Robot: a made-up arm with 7 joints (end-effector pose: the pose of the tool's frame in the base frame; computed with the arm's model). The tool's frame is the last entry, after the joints. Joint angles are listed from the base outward.
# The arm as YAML. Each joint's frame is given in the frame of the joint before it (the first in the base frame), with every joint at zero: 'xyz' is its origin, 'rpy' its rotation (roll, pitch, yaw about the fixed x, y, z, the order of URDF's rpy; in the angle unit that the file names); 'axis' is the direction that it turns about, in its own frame. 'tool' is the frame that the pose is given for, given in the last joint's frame.
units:
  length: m
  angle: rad
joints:
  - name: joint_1
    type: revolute
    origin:
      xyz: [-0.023, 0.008, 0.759]
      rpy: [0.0, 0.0, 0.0]
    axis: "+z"
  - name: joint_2
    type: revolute
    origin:
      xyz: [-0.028, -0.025, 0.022]
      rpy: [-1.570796, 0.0, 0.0]
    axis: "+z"
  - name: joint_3
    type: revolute
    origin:
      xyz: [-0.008, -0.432, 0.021]
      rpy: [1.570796, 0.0, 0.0]
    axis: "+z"
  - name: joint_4
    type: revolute
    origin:
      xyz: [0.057, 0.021, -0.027]
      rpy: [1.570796, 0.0, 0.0]
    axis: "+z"
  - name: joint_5
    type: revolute
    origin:
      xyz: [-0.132, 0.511, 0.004]
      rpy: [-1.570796, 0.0, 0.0]
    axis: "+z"
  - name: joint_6
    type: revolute
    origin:
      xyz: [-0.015, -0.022, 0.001]
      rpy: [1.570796, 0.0, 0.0]
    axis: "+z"
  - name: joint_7
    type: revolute
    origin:
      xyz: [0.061, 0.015, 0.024]
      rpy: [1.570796, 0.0, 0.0]
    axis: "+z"
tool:
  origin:
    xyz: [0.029, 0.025, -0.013]
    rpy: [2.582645, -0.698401, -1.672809]
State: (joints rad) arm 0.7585 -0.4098 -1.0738 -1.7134 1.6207 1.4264 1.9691
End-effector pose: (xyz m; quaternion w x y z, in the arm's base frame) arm 0.3917 -0.3476 1.2476 0.7118 0.6373 0.1431 0.2584
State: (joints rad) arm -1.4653 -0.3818 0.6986 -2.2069 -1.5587 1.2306 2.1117
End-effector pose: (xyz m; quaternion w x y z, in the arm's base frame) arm 0.4291 -0.2255 1.1574 0.1358 -0.6171 0.6478 -0.4255
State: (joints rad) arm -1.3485 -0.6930 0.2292 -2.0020 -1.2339 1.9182 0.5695
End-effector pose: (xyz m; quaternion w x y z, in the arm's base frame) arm 0.2195 -0.1618 1.4766 0.3825 -0.5874 0.7112 0.0534
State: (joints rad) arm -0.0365 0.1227 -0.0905 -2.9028 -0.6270 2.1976 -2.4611
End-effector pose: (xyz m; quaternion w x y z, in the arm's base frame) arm 0.3048 0.0092 0.6631 0.4816 -0.2980 0.4745 -0.6739
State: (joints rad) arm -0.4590 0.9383 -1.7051 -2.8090 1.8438 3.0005 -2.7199
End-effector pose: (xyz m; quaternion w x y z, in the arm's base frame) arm -0.2519 -0.2260 0.8396 0.6409 -0.1663 0.5850 0.4683
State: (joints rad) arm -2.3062 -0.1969 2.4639 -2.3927 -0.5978 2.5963 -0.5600
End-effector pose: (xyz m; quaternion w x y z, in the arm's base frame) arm 0.6134 0.1907 0.8619 0.0829 0.4373 0.0393 -0.8946
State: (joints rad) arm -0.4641 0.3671 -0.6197 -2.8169 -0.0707 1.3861 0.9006
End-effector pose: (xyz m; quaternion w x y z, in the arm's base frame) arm 0.0290 -0.3421 0.5995 0.5421 0.4271 0.6807 0.2456
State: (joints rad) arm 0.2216 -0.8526 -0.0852 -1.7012 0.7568 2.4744 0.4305
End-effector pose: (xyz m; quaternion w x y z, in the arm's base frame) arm 0.0125 -0.1489 1.5394 0.6823 -0.3368 -0.6257 0.1718
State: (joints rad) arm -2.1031 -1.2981 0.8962 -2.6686 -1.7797 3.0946 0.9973
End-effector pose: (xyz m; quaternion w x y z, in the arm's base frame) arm 0.3549 -0.1732 0.9856 0.0889 -0.6035 0.6205 0.4927
